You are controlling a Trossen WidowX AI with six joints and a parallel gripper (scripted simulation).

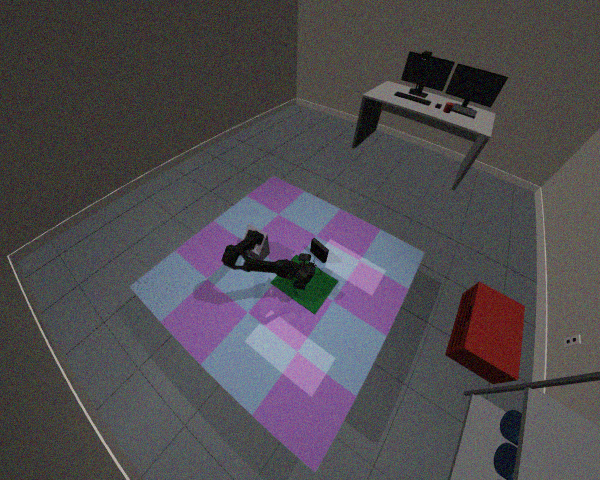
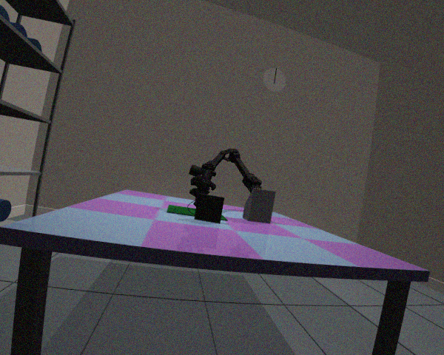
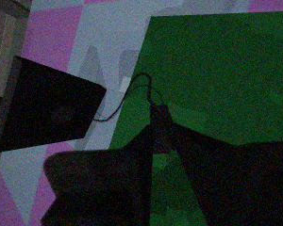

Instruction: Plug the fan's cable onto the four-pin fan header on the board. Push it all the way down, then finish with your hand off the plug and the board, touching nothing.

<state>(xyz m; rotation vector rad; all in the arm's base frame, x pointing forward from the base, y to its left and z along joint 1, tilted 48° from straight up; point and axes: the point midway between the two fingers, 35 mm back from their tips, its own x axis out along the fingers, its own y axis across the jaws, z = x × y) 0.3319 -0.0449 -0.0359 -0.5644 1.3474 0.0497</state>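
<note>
The green board lies 7 cm below my gripper tip and 3 cm to the right of it. Also, from my gripper tip: white four-pin fan header (8 cm behind, 6 cm below, 3 cm to the left); black fan (16 cm to the left, 4 cm behind); dark fan plug (1 cm below).
</note>
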